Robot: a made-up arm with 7 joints. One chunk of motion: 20 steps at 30 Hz.
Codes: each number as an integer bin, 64 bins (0 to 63) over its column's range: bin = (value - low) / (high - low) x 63, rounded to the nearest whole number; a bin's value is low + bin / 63 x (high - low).
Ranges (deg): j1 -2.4..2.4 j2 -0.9..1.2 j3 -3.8..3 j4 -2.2..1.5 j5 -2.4..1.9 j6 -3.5..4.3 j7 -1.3..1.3
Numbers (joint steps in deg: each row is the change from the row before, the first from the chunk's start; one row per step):
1: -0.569 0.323 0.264 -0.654 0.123 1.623 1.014
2: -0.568 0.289 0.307 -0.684 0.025 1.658 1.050
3: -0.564 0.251 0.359 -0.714 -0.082 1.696 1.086
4: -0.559 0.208 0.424 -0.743 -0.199 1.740 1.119
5: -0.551 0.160 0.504 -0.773 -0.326 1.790 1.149
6: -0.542 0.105 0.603 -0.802 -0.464 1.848 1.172
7: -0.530 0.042 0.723 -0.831 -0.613 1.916 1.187
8: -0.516 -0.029 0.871 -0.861 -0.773 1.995 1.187
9: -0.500 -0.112 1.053 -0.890 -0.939 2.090 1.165
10: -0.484 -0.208 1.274 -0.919 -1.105 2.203 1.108
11: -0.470 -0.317 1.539 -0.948 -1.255 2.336 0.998
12: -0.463 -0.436 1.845 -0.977 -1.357 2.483 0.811
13: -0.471 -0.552 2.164 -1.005 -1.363 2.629 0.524
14: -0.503 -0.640 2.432 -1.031 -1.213 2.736 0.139
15: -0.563 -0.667 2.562 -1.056 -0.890 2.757 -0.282
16: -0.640 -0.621 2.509 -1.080 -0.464 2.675 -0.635
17: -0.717 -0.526 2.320 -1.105 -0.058 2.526 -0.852
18: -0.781 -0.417 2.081 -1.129 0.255 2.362 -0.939
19: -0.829 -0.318 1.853 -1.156 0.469 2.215 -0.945
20: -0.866 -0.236 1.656 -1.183 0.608 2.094 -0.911
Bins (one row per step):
1: 24 37 38 26 37 41 56
2: 24 36 38 26 36 42 57
3: 24 35 39 25 34 42 58
4: 24 33 39 25 32 42 59
5: 24 32 40 24 30 43 59
6: 24 30 41 24 28 43 60
7: 25 28 42 23 26 44 60
8: 25 26 43 23 24 44 60
9: 25 24 45 22 21 45 60
10: 25 21 47 22 19 46 58
11: 25 17 49 21 17 47 56
12: 25 14 52 21 15 48 51
13: 25 10 55 20 15 50 44
14: 25 8 58 20 17 50 35
15: 24 7 59 19 22 51 25
16: 23 8 58 19 28 50 16
17: 22 11 57 19 34 49 11
18: 21 14 54 18 39 47 9
19: 21 17 52 18 42 46 9
20: 20 20 51 17 44 45 9

